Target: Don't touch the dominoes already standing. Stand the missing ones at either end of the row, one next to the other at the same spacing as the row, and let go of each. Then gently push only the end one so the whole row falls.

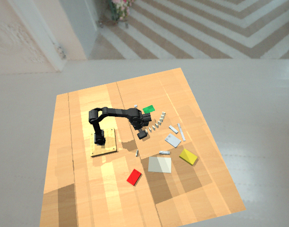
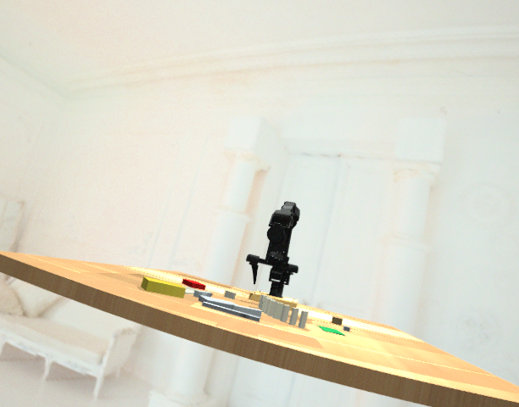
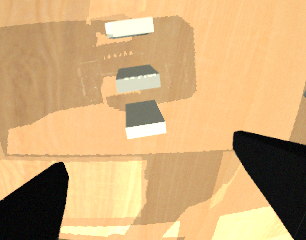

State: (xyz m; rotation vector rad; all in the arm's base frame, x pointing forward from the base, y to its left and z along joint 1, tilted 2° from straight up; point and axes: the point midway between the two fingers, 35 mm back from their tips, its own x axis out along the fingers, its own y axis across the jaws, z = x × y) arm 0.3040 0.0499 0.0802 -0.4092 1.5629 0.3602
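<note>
The white sheet is 23 cm to the right of my gripper tip, 15 cm ahead of it and 7 cm below it. Also, from my gripper tip: green tile: 26 cm to the left, 8 cm below, 7 cm ahead; then light grey piece: 19 cm ahead, 14 cm to the right, 7 cm below; then grey plate: 26 cm ahead, 7 cm below, 5 cm to the right.
</note>
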